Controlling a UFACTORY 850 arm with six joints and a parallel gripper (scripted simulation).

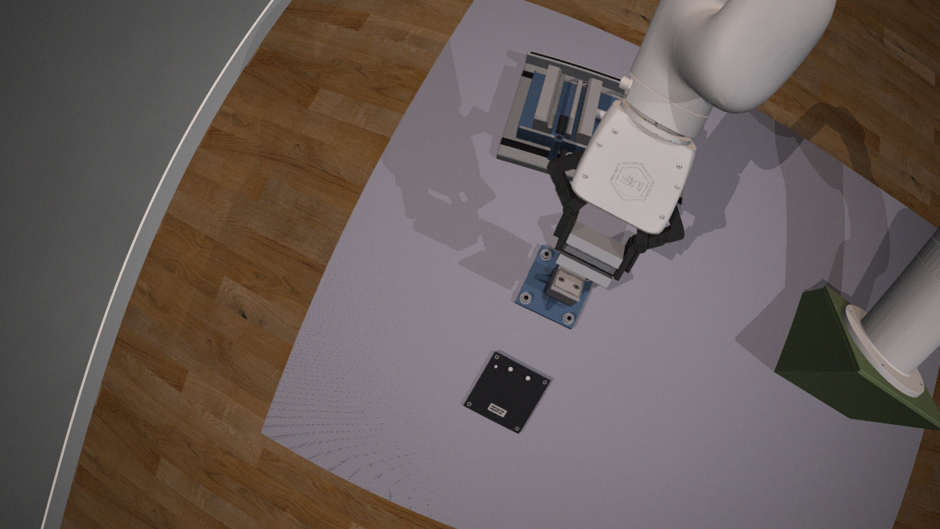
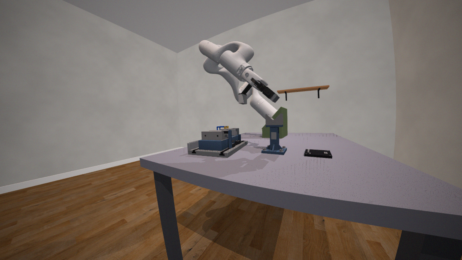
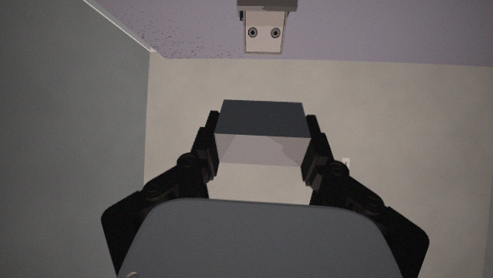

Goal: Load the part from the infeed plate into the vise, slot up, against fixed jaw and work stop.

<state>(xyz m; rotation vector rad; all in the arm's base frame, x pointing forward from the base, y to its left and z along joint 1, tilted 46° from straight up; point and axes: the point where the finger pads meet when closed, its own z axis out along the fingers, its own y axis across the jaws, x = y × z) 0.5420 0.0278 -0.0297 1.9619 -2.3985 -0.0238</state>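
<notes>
Now: hand 1 cm to the right of the part. The rest, counted from my hand: moving jaw 4 cm ahead, 24 cm to the right, 17 cm below; work stop 7 cm ahead, 19 cm to the right, 15 cm below; white cylinder rod 2 cm behind, 24 cm to the right, 17 cm below.
</notes>
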